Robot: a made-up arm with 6 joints.
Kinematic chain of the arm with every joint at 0, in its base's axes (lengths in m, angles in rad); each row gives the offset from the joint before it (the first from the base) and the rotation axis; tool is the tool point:
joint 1: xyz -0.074 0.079 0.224 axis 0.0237 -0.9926 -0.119
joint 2: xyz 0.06 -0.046 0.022 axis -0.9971 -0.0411 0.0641
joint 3: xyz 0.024 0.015 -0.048 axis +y
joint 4: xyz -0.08 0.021 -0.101 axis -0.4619 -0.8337 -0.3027
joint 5: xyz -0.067 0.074 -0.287 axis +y
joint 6: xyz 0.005 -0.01 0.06 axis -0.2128 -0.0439 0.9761
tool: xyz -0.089 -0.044 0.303
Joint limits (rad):
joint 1: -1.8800..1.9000
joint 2: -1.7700..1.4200
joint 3: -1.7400..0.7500
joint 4: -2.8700..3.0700
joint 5: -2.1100..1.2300
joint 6: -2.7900..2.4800
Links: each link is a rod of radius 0.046 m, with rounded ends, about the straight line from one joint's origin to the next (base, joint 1, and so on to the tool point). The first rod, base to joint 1, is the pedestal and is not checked.
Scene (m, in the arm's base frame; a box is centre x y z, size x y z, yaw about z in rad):
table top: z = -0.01
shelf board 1: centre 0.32 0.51 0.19 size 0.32 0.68 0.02 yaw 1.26
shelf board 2: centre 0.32 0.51 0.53 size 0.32 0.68 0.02 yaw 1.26
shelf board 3: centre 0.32 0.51 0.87 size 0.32 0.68 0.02 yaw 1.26
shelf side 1: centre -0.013 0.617 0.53 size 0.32 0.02 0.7 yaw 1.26
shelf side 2: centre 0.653 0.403 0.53 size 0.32 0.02 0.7 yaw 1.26
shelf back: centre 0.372 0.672 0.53 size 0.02 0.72 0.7 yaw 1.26
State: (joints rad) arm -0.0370 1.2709 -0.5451 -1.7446 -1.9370 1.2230
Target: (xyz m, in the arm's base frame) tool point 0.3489 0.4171 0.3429
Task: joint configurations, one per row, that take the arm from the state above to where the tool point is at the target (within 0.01 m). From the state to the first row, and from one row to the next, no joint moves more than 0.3 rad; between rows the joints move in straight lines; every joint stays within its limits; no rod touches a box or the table.
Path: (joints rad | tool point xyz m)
1: -0.2937 1.2548 -0.3838 -1.7595 -1.8238 1.1904 | -0.4559 -0.1297 0.5535
2: -0.5504 1.2387 -0.2226 -1.7744 -1.7106 1.1578 | -0.2990 -0.0373 0.6635
3: -0.8072 1.2225 -0.0613 -1.7893 -1.5974 1.1252 | -0.1092 0.0465 0.6940
4: -1.0639 1.2064 0.0999 -1.8042 -1.4842 1.0926 | 0.0734 0.1178 0.6390
5: -1.3206 1.1903 0.2612 -1.8191 -1.3709 1.0600 | 0.2119 0.1723 0.5122
6: -1.5773 1.1742 0.4224 -1.8339 -1.2577 1.0274 | 0.2812 0.2062 0.3429
7: -1.6334 1.1453 0.5316 -1.8868 -1.5418 1.0031 | 0.3196 0.2721 0.3575
8: -1.6895 1.1164 0.6408 -1.9397 -1.8259 0.9789 | 0.3431 0.3435 0.3576
9: -1.7456 1.0875 0.7500 -1.9926 -2.1100 0.9547 | 0.3489 0.4171 0.3429

